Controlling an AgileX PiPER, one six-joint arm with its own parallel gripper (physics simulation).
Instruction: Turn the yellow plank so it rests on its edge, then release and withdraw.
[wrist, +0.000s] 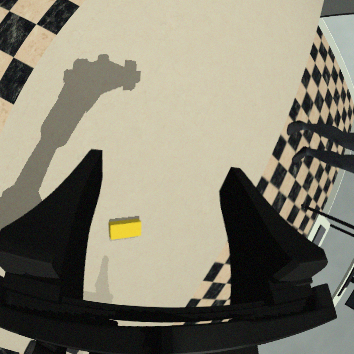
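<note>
The yellow plank (125, 229) lies on the pale table top (200, 75), seen from high above, left of the middle of the wrist view and below the level of the fingertips. It looks like a short yellow rectangle with a thin dark strip of shadow along its far side. From this height I cannot tell for sure whether it rests on its edge or on a flat face. My gripper (165, 171) is open and empty, high above the table. The plank shows between the two fingers in the picture, nearer the left one, but well below them and apart from them.
The arm's shadow falls on the table at the left. A checkered floor (59, 16) shows beyond the table's edges at the upper left and right. Two dark legs (325, 132) of a standing figure show at the right edge, beside a pale wall and a white-framed object (320, 229).
</note>
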